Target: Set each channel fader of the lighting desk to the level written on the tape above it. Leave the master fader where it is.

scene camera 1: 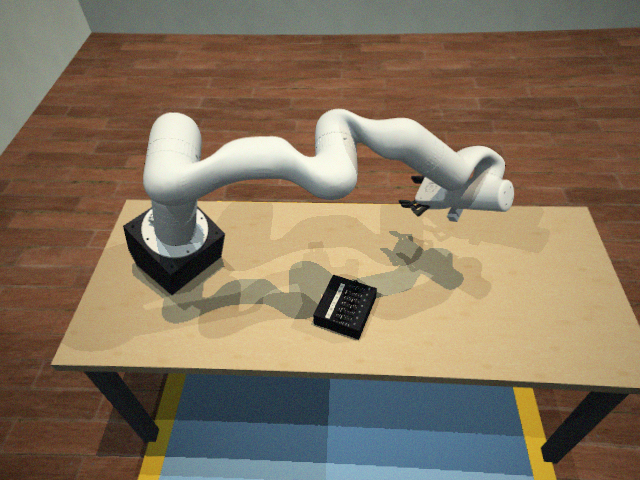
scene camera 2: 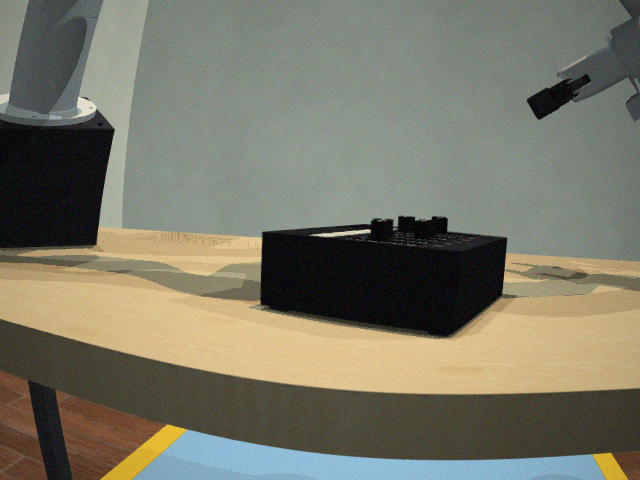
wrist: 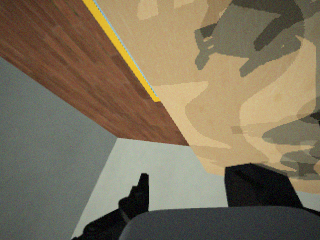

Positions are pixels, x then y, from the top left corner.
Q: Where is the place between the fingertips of my gripper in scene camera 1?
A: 406, 191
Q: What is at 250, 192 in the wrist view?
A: My gripper.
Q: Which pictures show my gripper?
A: Scene camera 1, scene camera 2 and the wrist view: all of them.
